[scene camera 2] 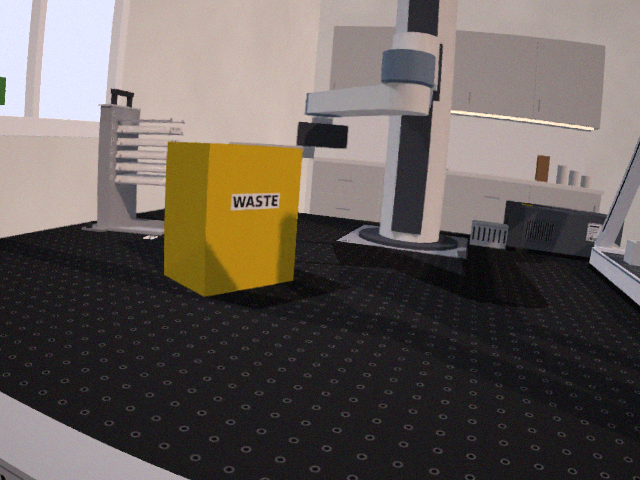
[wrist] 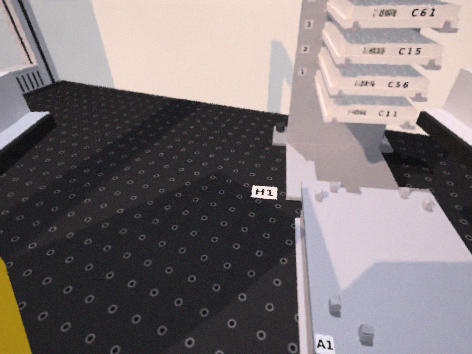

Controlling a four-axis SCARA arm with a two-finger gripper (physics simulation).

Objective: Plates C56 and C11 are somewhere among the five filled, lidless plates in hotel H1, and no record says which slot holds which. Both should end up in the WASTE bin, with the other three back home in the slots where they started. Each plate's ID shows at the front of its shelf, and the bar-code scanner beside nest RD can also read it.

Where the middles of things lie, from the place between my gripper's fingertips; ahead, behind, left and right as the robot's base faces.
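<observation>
There is the dark grey device (scene camera 2: pixel 572 227), and my hand is 710 mm to the right of it. My hand is also 140 mm above the device and 470 mm past it.
</observation>
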